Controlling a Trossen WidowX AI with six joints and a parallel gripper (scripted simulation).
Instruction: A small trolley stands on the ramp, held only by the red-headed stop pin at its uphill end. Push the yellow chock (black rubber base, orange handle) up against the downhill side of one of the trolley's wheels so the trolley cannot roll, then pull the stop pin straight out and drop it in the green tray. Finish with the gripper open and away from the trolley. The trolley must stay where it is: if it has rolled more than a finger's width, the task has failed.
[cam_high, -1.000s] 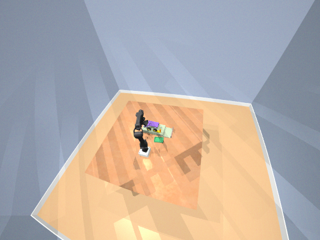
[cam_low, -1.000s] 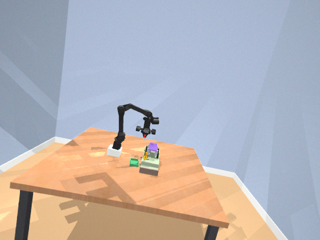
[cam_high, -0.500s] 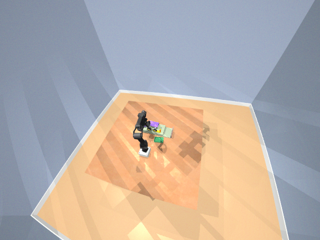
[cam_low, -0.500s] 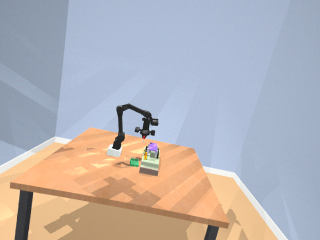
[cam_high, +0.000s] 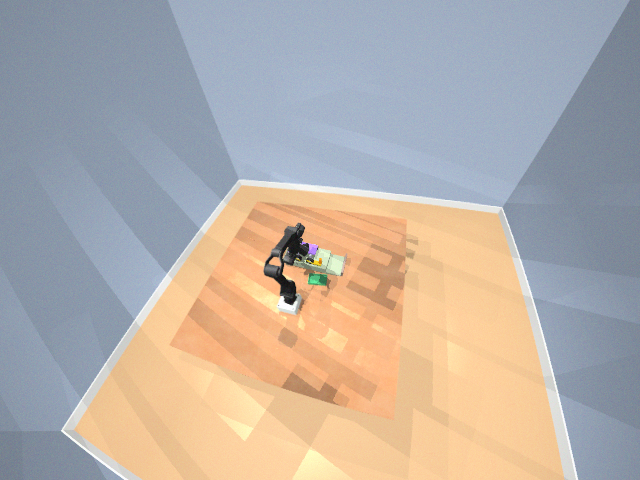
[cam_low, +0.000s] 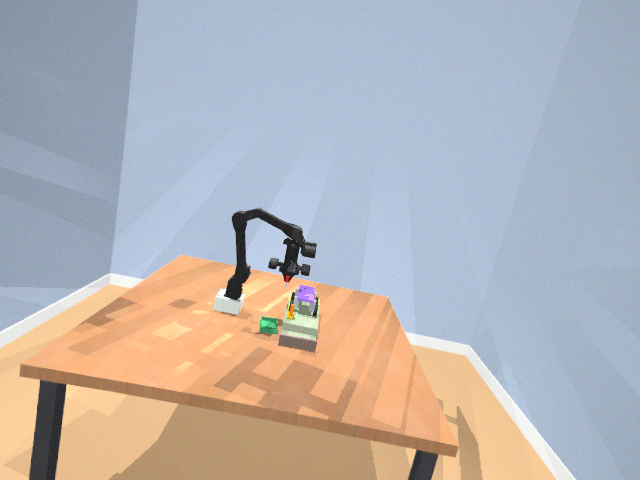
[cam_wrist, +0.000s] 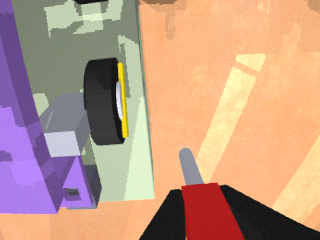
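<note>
My gripper tip is now 170 mm above the green tray, 160 mm to the left of it and 10 mm past it. From my gripper tip the other things lie so: trolley (110 mm ahead, 50 mm below, 40 mm to the right); ramp (120 mm below, 110 mm ahead, 30 mm to the right); red-headed stop pin (right at my gripper tip).
</note>
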